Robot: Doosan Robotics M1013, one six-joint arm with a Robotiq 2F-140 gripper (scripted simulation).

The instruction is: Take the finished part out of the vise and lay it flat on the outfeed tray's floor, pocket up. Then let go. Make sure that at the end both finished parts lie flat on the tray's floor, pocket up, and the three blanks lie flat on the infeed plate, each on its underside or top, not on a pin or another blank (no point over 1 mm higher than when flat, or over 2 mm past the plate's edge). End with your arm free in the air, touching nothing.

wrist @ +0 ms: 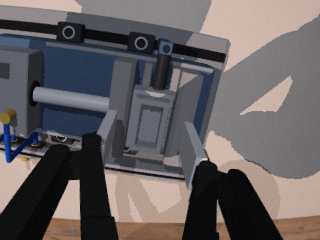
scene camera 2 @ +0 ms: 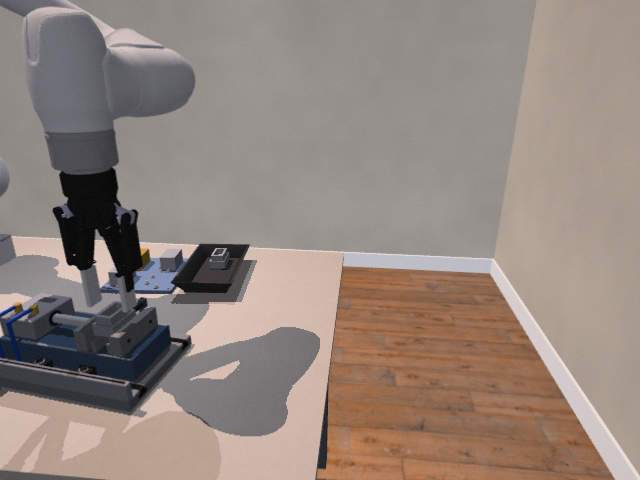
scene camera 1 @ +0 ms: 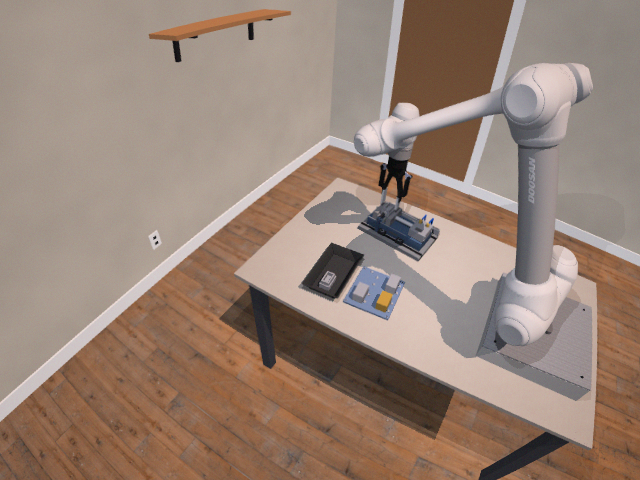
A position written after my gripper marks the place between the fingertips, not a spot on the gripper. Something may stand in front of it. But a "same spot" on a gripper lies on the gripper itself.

Labels:
my gripper: wrist 148,130; scene camera 2; scene camera 1
same spot on my gripper: (scene camera 1: 402,191) = (scene camera 2: 77,260)

